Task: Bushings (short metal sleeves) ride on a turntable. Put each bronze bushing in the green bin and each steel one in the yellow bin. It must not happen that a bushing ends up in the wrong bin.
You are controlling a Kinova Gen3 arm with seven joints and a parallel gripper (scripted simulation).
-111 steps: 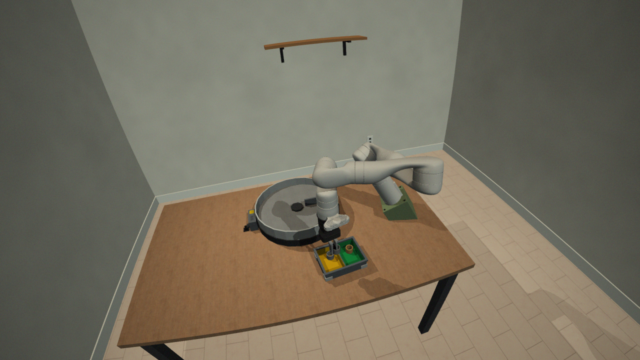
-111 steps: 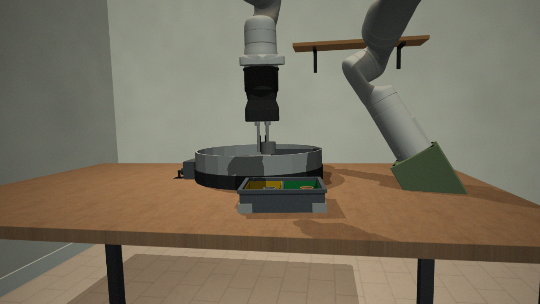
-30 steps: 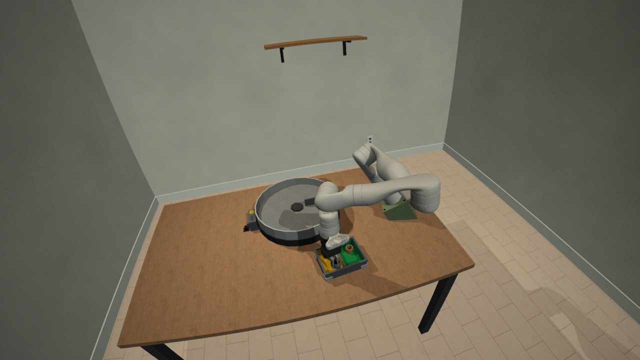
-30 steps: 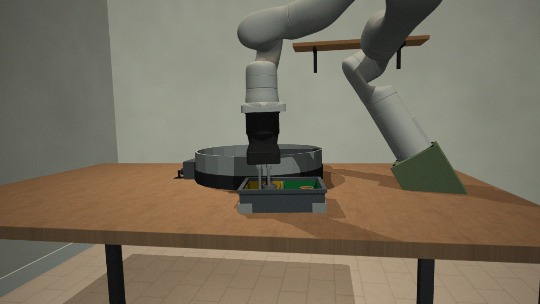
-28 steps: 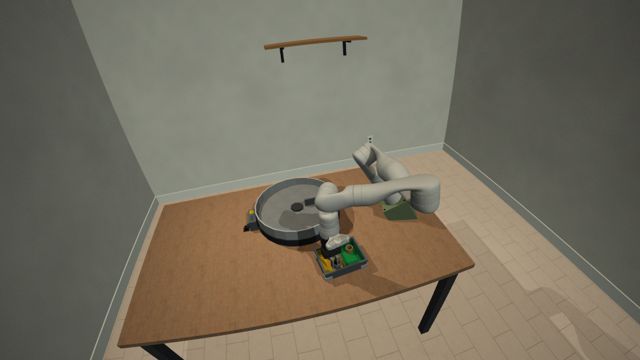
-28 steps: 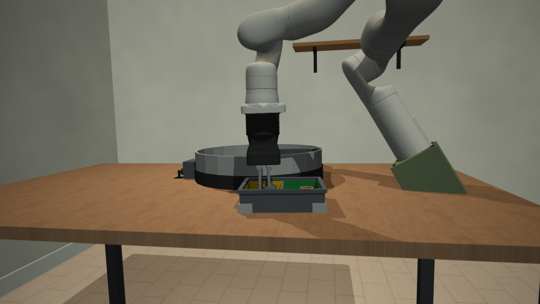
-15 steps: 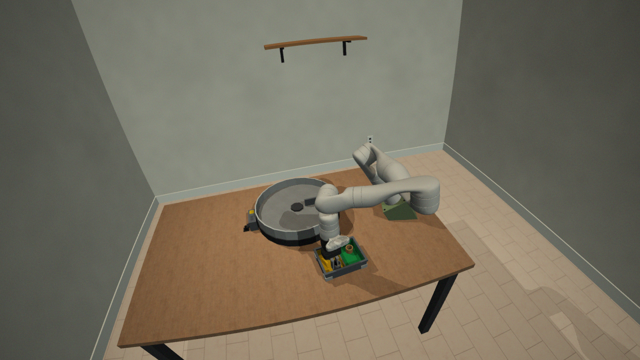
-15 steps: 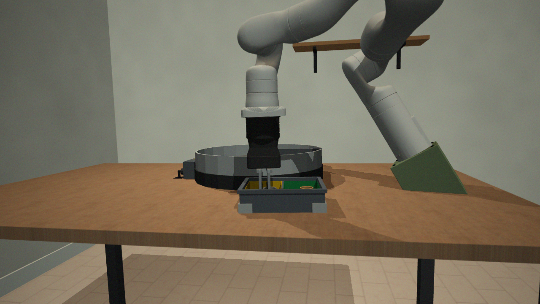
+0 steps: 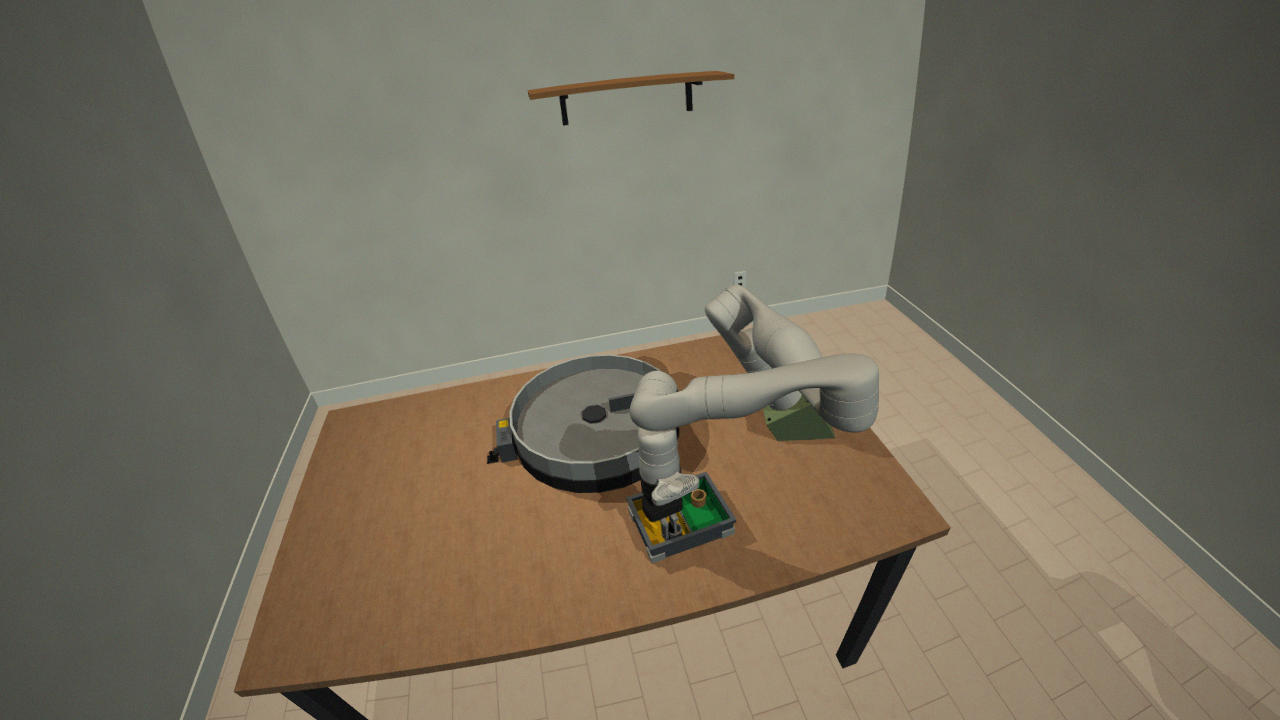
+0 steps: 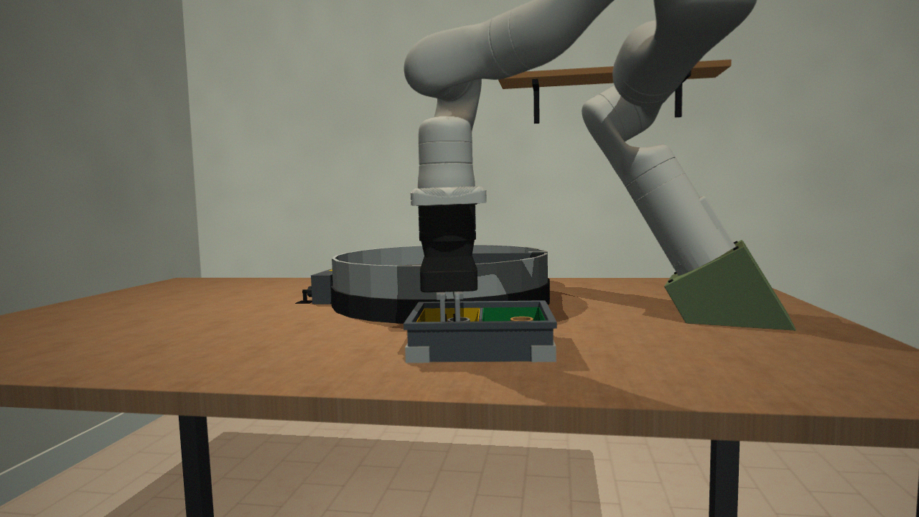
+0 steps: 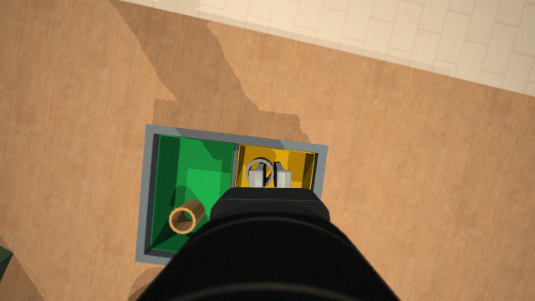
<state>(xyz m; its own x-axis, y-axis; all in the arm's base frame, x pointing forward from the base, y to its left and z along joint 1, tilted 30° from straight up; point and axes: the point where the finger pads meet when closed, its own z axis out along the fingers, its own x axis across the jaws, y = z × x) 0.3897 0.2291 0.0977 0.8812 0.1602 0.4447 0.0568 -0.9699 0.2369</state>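
The bin is 40 mm behind my hand, 30 mm to the right of it and 10 mm below it. The rest, counted from my hand: grey turntable: 30 mm ahead, 400 mm to the right, 20 mm above.
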